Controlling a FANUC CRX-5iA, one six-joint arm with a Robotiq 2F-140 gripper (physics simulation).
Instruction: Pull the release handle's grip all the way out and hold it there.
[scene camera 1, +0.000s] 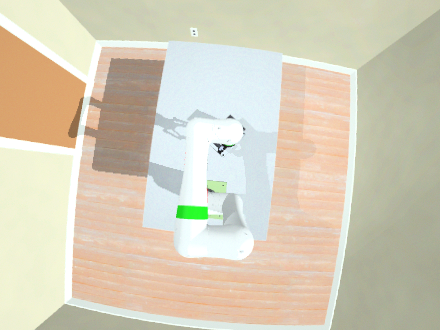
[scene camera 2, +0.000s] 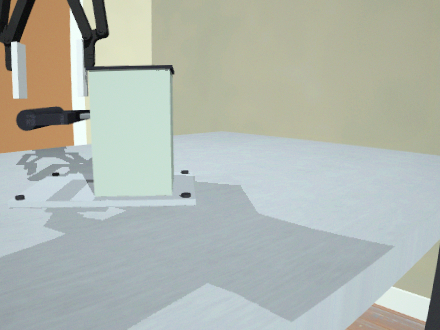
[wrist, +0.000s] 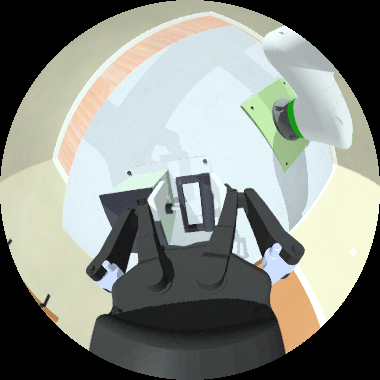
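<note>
The release handle has a dark grip bar (scene camera 2: 40, 119) (wrist: 207, 202) on a dark rectangular frame. A short light rod joins it to the side of a pale green housing (scene camera 2: 132, 132) (wrist: 152, 181) with a dark top. My gripper (scene camera 2: 51, 96) (wrist: 187, 185) is open and empty, pointing down. In the scene camera 2 view its pad tips hang a little above the handle, one near the housing's side wall. In the wrist view the handle frame shows between the two pads. In the scene camera 1 view the arm hides most of the housing and handle.
The housing stands on a light base plate (scene camera 2: 35, 194) with dark bolts, on the grey table (scene camera 1: 225, 75) (scene camera 2: 325, 175). The arm (scene camera 1: 195, 175) (wrist: 320, 95) rises from a green mounting plate (scene camera 1: 217, 186) (wrist: 265, 117). The housing's upper edge is close beside one finger.
</note>
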